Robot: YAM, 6 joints.
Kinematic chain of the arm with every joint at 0, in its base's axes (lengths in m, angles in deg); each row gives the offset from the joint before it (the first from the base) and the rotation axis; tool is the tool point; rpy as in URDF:
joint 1: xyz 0 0 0.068 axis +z
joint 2: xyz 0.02 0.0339 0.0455 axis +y
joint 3: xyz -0.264 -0.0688 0 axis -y
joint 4: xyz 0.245 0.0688 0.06 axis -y
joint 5: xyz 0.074 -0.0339 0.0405 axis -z
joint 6: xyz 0.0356 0 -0.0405 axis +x
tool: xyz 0 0 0 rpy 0 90 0
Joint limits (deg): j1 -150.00..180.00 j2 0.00..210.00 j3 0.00..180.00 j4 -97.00..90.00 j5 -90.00..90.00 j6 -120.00..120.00
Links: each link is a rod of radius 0.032 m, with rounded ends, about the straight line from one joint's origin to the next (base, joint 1, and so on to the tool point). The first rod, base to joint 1, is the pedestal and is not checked.
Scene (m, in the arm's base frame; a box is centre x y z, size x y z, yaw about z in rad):
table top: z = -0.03
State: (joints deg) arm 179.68 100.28 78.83 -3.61 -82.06 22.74
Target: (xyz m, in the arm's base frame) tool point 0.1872 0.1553 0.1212
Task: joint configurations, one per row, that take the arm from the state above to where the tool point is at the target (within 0.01 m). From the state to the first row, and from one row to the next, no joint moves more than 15 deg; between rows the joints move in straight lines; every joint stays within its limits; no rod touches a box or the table.
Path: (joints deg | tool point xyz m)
1: 164.85 99.74 74.57 -4.98 -81.90 22.74 | -0.3762 0.0654 0.2841
2: 150.02 99.19 70.31 -6.34 -81.73 22.74 | -0.3384 0.1545 0.2627
3: 135.19 98.65 66.06 -7.71 -81.57 22.74 | -0.2794 0.2279 0.2418
4: 120.36 98.11 61.80 -9.08 -81.41 22.74 | -0.2052 0.2807 0.2217
5: 105.53 97.56 57.54 -10.44 -81.25 22.74 | -0.1227 0.3100 0.2024
6: 90.70 97.02 53.28 -11.81 -81.08 22.74 | -0.0390 0.3153 0.1839
7: 75.87 96.48 49.02 -13.18 -80.92 22.74 | 0.0388 0.2982 0.1665
8: 61.04 95.94 44.77 -14.54 -80.76 22.74 | 0.1051 0.2624 0.1502
9: 46.21 95.39 40.51 -15.91 -80.59 22.74 | 0.1553 0.2128 0.1351
10: 31.38 94.85 36.25 -17.28 -80.43 22.74 | 0.1872 0.1553 0.1212

